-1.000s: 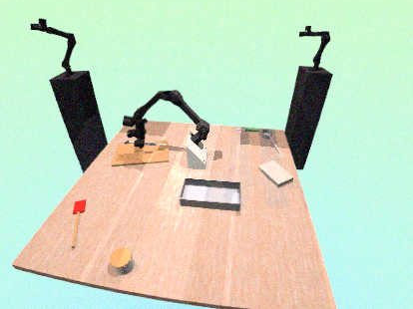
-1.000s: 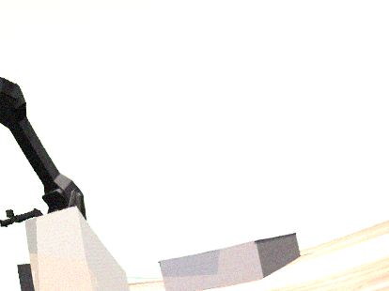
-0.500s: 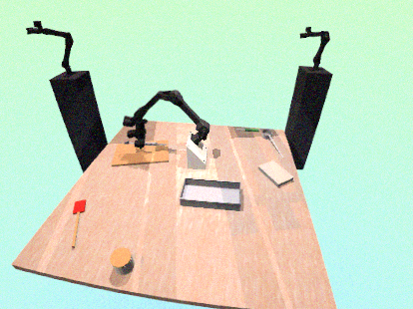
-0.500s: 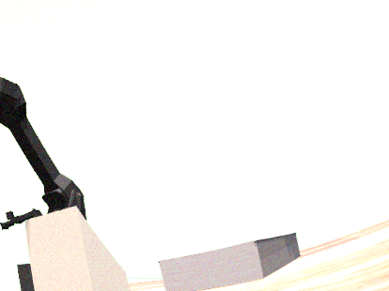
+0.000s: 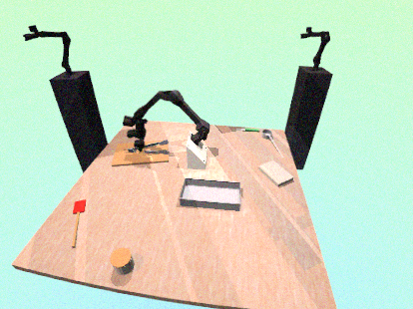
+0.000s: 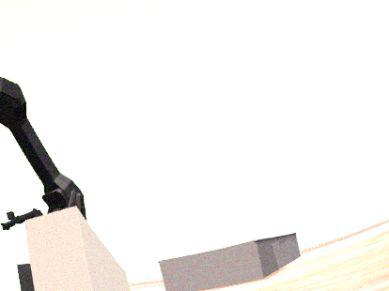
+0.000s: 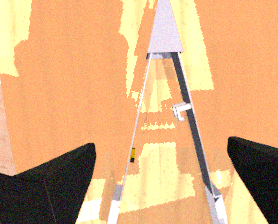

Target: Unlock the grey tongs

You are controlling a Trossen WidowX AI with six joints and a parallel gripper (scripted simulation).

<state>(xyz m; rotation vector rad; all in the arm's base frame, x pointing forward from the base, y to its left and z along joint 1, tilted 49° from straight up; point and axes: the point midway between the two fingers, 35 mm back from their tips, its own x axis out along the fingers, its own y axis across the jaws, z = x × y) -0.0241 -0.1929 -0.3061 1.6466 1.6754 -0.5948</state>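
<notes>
Right now the wooden board is 40 mm below my gripper tip. The rest, counted from my gripper tip: red spatula 550 mm ahead, 180 mm to the right, 40 mm below; grey roasting tin 380 mm ahead, 470 mm to the left, 20 mm below; green-handled tool 330 mm behind, 750 mm to the left, 40 mm below.
</notes>
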